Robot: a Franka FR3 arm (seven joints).
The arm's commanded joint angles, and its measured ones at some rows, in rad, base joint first. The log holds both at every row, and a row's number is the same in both.
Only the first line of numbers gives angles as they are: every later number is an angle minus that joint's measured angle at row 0.
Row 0, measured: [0.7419, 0.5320, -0.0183, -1.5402, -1.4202, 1.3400, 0.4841]
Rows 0 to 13, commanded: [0.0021, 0.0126, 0.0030, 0.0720, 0.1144, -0.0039, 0.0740]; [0.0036, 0.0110, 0.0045, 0.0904, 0.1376, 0.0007, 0.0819]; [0.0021, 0.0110, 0.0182, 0.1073, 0.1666, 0.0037, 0.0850]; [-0.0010, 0.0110, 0.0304, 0.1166, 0.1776, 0.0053, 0.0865]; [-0.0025, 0.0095, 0.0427, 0.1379, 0.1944, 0.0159, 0.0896]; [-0.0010, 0.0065, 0.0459, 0.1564, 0.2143, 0.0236, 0.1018]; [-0.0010, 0.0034, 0.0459, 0.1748, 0.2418, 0.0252, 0.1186]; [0.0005, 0.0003, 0.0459, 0.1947, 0.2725, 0.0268, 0.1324]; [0.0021, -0.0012, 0.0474, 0.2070, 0.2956, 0.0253, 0.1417]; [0.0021, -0.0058, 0.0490, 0.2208, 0.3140, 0.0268, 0.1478]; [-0.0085, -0.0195, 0.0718, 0.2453, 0.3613, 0.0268, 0.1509]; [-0.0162, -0.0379, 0.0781, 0.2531, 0.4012, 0.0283, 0.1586]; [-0.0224, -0.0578, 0.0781, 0.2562, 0.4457, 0.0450, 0.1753]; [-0.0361, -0.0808, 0.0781, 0.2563, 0.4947, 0.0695, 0.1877]
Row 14, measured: [0.0036, -0.0176, 0.0566, 0.2457, 0.3706, 0.0175, 0.1423]
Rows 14 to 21, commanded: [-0.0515, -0.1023, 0.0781, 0.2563, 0.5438, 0.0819, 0.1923]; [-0.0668, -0.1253, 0.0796, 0.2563, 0.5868, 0.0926, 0.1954]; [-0.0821, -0.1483, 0.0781, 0.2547, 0.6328, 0.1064, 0.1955]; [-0.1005, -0.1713, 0.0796, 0.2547, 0.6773, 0.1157, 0.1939]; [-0.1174, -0.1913, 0.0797, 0.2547, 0.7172, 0.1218, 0.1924]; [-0.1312, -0.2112, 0.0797, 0.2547, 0.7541, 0.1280, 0.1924]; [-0.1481, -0.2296, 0.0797, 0.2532, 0.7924, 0.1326, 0.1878]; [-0.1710, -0.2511, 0.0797, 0.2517, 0.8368, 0.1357, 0.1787]
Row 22, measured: [-0.1069, -0.1839, 0.0615, 0.2769, 0.7214, 0.1012, 0.1720]
